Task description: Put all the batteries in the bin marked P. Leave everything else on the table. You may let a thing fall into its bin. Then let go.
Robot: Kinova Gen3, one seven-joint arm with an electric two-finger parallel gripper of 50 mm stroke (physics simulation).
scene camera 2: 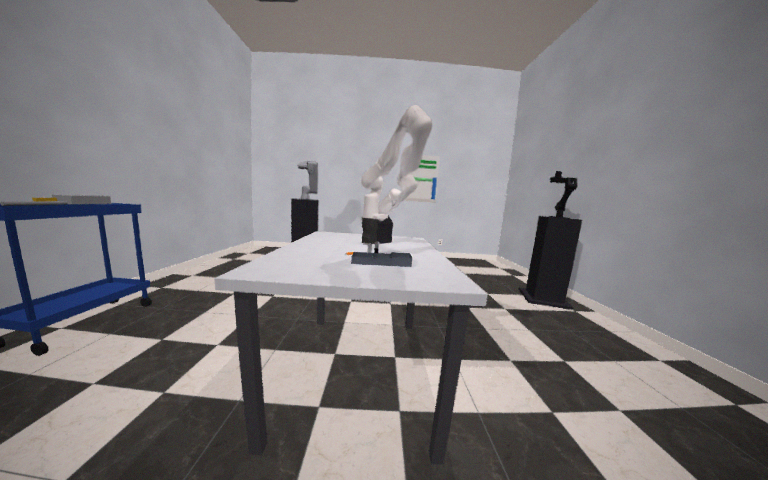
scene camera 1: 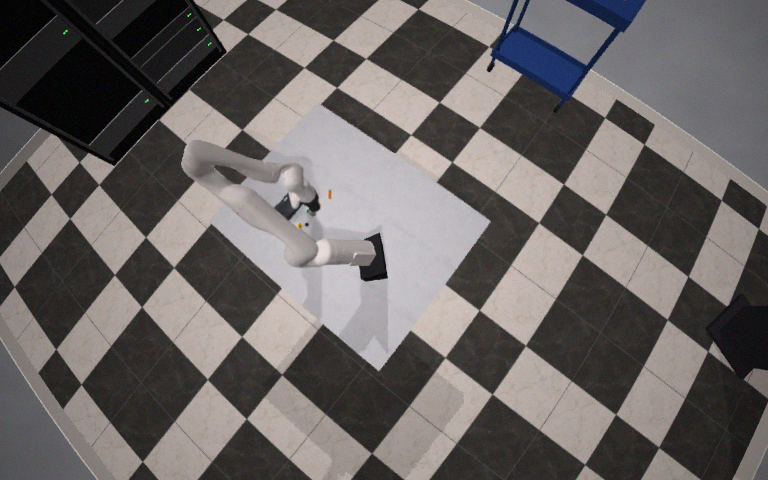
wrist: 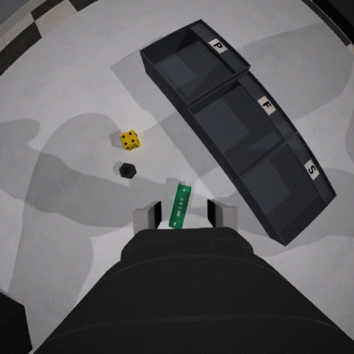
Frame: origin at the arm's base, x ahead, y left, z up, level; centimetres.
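Seen in the pictures: gripper, between the fingertips: (scene camera 1: 312, 210); arm's base, origin of its link: (scene camera 1: 367, 252).
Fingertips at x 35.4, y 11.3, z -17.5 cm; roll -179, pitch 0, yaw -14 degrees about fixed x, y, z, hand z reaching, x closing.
Observation:
Offsets run from my fingertips to a thing's middle.
A green AA battery (wrist: 180, 206) (scene camera 1: 309, 211) lies on the table. In the wrist view it lies between and below my open fingers, closer to the left finger, its long side roughly along them. My gripper (wrist: 184, 209) (scene camera 2: 373, 249) is open and holds nothing, low over the table. The bin marked P (wrist: 160, 79) is the far end compartment of the dark three-part tray, at the upper middle of the wrist view; no object shows inside it. The tray {dx +8.3, dy +7.2, dz +1.8 cm} (scene camera 1: 287, 208) (scene camera 2: 381, 259) is partly hidden by the arm in scene camera 1.
Bins F (wrist: 266, 105) and S (wrist: 311, 169) adjoin P, with S to the right of my fingers. A yellow die {dx -3.7, dy +8.9, dz +0.7 cm} (wrist: 130, 140) (scene camera 1: 299, 225) and a black nut {dx -4.9, dy +5.8, dz +0.3 cm} (wrist: 127, 170) (scene camera 1: 306, 224) lie left of the battery. An orange piece {dx +2.4, dy -11.1, dz +0.4 cm} (scene camera 1: 329, 194) (scene camera 2: 349, 253) lies on the table beyond the gripper.

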